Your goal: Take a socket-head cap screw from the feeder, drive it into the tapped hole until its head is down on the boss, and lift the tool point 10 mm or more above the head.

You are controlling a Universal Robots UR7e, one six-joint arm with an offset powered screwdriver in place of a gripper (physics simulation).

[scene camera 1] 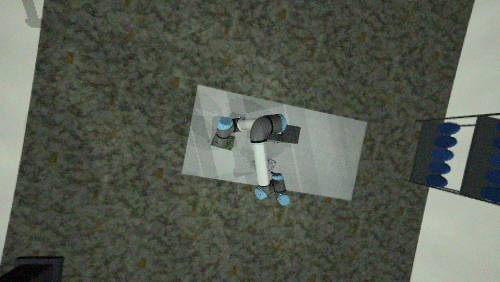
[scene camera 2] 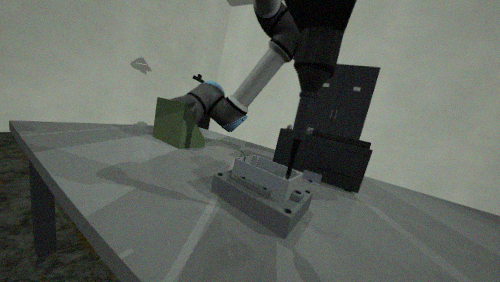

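Note:
My gripper, a dark powered screwdriver [scene camera 2: 289,175], points down with its slim bit at the right end of the pale open-topped housing [scene camera 2: 267,176]. The bit's end overlaps the housing's corner there; the exact hole and any contact cannot be made out. The housing sits on a grey fixture block [scene camera 2: 250,201] with dark holes at its corners. No screw can be told apart at the bit, so whether one is held or seated cannot be seen. A dark box [scene camera 1: 291,135] [scene camera 2: 325,162], probably the feeder, stands beyond the fixture. The bit's end does not show in scene camera 1.
The green wedge-shaped mount [scene camera 2: 170,122] stands by the arm's base at the left in scene camera 2. The arm reaches above the pale table [scene camera 1: 330,155] [scene camera 2: 150,240]. A tall dark cabinet [scene camera 2: 367,95] rises behind the box. A rack with blue round items stands right in scene camera 1.

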